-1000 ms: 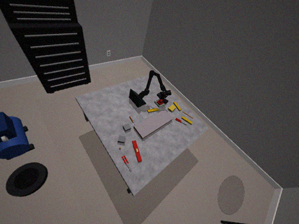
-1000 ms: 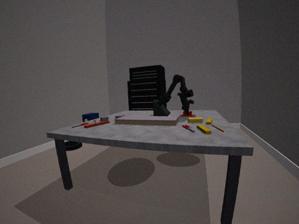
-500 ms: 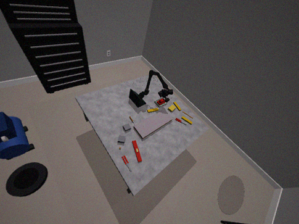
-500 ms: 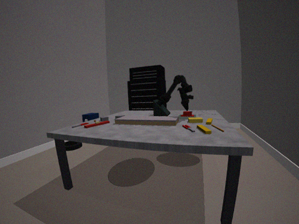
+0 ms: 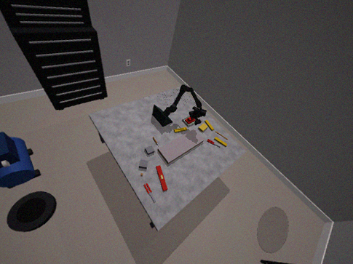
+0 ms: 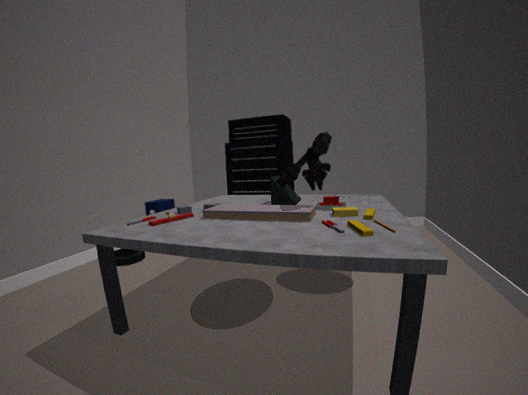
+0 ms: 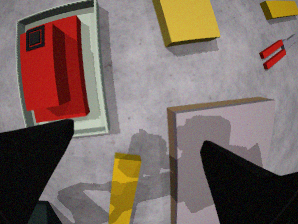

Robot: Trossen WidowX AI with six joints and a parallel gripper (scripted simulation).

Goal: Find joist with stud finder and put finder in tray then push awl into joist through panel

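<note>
The awl lies 10 mm behind my gripper tip, 480 mm to the right of it and 100 mm below it. From my gripper tip the other things lie so: thin orange stick (270 mm ahead, 290 mm to the left, 100 mm below); stud finder (90 mm behind, 70 mm to the left, 60 mm below); pale green tray (90 mm behind, 60 mm to the left, 90 mm below).
</note>
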